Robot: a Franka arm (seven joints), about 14 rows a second.
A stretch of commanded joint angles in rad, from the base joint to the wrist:
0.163, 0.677, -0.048, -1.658, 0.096, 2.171, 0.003
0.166, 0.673, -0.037, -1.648, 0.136, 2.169, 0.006
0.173, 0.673, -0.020, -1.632, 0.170, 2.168, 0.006
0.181, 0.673, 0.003, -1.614, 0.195, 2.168, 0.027
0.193, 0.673, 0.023, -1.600, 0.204, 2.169, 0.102
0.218, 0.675, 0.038, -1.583, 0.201, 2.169, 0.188
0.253, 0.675, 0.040, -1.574, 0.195, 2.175, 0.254
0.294, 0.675, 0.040, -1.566, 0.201, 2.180, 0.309
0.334, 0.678, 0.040, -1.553, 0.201, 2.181, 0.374
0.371, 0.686, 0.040, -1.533, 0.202, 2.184, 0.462
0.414, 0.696, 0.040, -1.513, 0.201, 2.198, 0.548
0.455, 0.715, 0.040, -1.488, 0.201, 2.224, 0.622
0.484, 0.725, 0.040, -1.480, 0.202, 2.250, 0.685
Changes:
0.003, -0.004, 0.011, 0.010, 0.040, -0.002, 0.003
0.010, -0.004, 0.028, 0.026, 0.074, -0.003, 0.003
0.018, -0.004, 0.051, 0.044, 0.099, -0.003, 0.024
0.030, -0.004, 0.071, 0.058, 0.108, -0.002, 0.099
0.055, -0.002, 0.086, 0.075, 0.105, -0.002, 0.185
0.090, -0.002, 0.088, 0.084, 0.099, 0.004, 0.251
0.131, -0.002, 0.088, 0.092, 0.105, 0.009, 0.306
0.171, 0.001, 0.088, 0.105, 0.105, 0.010, 0.371
0.208, 0.009, 0.088, 0.125, 0.106, 0.013, 0.459
0.251, 0.019, 0.088, 0.145, 0.105, 0.027, 0.545
0.292, 0.038, 0.088, 0.170, 0.105, 0.053, 0.619
0.321, 0.048, 0.088, 0.178, 0.106, 0.079, 0.682

